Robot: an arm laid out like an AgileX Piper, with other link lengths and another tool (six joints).
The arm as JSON. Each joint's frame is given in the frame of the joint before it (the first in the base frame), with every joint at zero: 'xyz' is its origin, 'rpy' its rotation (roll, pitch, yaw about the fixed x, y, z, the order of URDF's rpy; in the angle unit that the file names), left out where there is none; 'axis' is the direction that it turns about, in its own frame. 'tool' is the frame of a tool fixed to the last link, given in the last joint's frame.
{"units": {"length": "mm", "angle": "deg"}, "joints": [
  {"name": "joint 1", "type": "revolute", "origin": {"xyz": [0.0, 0.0, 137.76]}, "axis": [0.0, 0.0, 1.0]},
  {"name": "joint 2", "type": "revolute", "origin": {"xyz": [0.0, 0.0, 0.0], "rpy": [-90.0, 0.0, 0.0]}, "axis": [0.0, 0.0, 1.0]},
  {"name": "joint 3", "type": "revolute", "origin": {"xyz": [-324.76, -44.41, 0.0]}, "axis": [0.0, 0.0, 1.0]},
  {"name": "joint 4", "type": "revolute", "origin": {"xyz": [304.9, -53.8, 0.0], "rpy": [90.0, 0.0, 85.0]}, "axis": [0.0, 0.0, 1.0]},
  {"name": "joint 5", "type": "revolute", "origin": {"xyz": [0.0, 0.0, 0.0], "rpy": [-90.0, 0.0, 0.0]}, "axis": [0.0, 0.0, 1.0]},
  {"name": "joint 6", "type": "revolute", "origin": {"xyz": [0.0, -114.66, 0.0], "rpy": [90.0, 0.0, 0.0]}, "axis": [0.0, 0.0, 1.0]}
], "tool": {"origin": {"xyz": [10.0, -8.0, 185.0], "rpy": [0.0, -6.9, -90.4]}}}
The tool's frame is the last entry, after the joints.
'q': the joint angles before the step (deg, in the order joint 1, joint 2, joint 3, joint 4, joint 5, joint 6). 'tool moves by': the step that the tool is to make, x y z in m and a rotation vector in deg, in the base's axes. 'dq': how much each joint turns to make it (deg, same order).
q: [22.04, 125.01, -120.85, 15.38, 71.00, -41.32]
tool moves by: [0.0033, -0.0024, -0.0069, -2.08, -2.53, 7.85]
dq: [-0.34, 0.70, -0.01, 0.13, 0.01, -9.01]
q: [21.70, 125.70, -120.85, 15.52, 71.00, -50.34]
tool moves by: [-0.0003, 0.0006, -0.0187, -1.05, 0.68, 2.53]
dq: [0.00, 1.71, 0.03, 0.15, -0.02, -2.77]
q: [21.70, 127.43, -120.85, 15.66, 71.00, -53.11]
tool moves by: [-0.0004, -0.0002, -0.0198, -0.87, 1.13, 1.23]
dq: [0.00, 1.82, 0.00, 0.00, -0.10, -1.36]
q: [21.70, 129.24, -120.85, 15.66, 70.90, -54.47]
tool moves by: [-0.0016, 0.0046, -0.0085, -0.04, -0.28, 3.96]
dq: [0.00, 0.91, -0.01, 1.02, 0.00, -4.34]
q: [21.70, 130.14, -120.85, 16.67, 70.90, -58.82]
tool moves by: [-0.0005, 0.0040, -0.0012, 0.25, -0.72, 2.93]
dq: [0.00, 0.23, -0.01, 0.81, -0.09, -3.26]
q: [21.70, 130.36, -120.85, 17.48, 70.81, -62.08]
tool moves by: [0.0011, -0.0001, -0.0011, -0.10, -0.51, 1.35]
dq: [-0.10, 0.15, -0.02, 0.14, -0.11, -1.62]
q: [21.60, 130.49, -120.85, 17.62, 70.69, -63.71]
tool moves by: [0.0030, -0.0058, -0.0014, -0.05, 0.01, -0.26]
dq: [-0.61, 0.13, 0.01, 0.06, 0.00, -0.39]
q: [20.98, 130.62, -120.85, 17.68, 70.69, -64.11]
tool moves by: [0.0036, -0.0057, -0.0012, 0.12, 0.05, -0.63]
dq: [-0.66, 0.15, -0.01, 0.15, -0.11, -0.08]
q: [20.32, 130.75, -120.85, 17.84, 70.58, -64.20]
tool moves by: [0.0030, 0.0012, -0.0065, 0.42, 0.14, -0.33]
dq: [-0.17, 0.73, 0.00, 0.50, -0.75, -0.12]
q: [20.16, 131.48, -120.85, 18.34, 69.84, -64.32]
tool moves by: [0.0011, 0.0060, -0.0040, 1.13, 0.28, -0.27]
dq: [0.00, 0.58, 0.01, 1.21, -0.73, -0.10]
